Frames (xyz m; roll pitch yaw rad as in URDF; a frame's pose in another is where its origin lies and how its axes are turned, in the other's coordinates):
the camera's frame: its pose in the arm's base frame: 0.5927 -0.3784 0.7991 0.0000 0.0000 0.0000
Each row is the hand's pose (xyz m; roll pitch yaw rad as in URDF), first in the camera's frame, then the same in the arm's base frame.
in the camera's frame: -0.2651 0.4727 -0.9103 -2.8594 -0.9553 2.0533
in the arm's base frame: 0.3276 0.0943 -0.1112 -2.8594 -0.9553 2.0533
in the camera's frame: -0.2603 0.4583 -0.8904 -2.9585 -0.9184 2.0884
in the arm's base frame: 0.3324 0.0799 -0.0913 -2.9585 -0.9184 2.0884
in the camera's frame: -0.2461 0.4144 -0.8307 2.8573 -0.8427 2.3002
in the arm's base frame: 0.3466 0.0360 -0.0316 2.8573 -0.8427 2.3002
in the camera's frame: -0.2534 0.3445 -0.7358 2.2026 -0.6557 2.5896
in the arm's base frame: 0.3393 -0.0339 0.0633 2.2026 -0.6557 2.5896
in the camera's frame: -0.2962 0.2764 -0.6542 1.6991 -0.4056 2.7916
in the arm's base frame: 0.2965 -0.1020 0.1449 1.6991 -0.4056 2.7916
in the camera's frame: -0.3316 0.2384 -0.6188 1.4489 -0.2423 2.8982
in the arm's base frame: 0.2611 -0.1400 0.1803 1.4489 -0.2423 2.8982
